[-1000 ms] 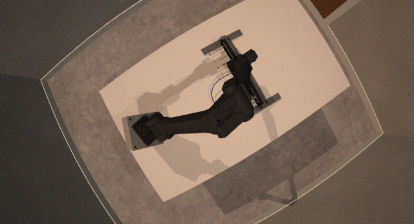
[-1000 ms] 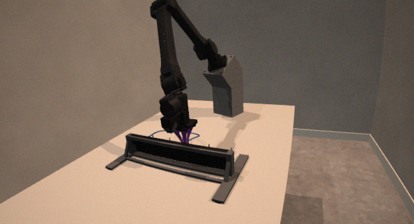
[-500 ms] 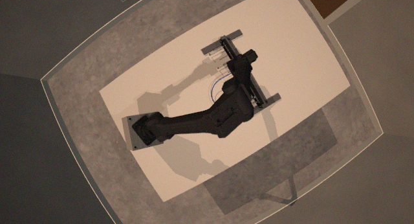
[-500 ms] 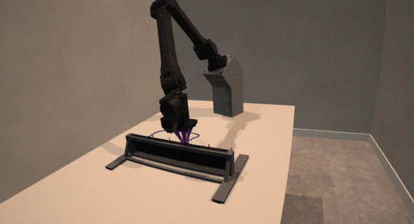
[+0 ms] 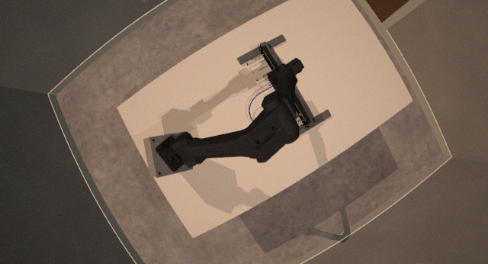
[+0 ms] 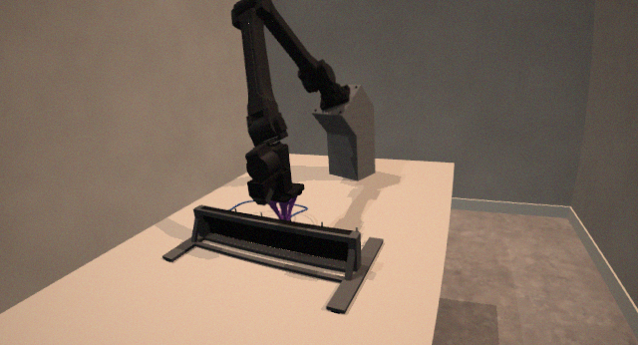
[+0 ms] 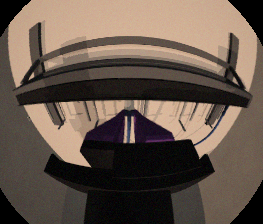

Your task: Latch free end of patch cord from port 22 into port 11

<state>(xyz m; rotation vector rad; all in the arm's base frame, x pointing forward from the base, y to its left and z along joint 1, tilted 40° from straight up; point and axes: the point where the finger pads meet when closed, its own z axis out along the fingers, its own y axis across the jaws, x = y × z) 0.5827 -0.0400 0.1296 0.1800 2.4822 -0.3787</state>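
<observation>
The plug lies 20 mm ahead of my hand and 10 mm to the right of it.
</observation>
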